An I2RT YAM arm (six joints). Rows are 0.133 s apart.
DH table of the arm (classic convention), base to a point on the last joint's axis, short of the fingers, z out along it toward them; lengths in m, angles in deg. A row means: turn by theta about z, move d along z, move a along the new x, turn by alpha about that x. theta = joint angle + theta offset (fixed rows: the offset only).
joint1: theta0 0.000, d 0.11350, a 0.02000, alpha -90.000
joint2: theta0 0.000, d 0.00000, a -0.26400, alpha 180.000
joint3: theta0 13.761, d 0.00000, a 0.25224, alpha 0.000
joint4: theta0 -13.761, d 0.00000, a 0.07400, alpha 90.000
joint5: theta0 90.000, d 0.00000, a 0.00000, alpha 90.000
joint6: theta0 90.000, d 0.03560, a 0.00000, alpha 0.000
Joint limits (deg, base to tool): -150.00..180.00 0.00..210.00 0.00..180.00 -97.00..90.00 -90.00..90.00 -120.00..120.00
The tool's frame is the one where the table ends.
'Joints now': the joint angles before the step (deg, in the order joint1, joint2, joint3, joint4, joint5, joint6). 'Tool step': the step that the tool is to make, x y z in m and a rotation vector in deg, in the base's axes. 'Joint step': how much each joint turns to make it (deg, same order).
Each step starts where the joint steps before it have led.
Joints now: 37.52, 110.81, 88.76, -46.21, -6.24, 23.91
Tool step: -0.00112, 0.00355, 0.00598, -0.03, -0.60, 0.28
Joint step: 0.53, -0.06, 1.22, -0.81, 0.46, 0.09
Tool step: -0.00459, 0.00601, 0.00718, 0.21, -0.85, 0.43
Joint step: 1.12, -0.45, 0.90, -0.50, 0.60, 0.50
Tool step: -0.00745, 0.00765, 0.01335, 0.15, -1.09, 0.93
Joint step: 1.58, -0.76, 1.85, -1.65, 0.79, 0.36
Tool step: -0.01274, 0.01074, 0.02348, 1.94, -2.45, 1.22
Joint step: 2.40, -1.83, 2.30, -0.94, 0.69, 0.98
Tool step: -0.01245, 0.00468, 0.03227, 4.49, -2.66, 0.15
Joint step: 1.68, -2.86, 2.53, -0.22, -0.44, 2.02
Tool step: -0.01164, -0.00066, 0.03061, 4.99, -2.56, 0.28
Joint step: 1.06, -3.08, 1.82, 0.58, -0.93, 1.61
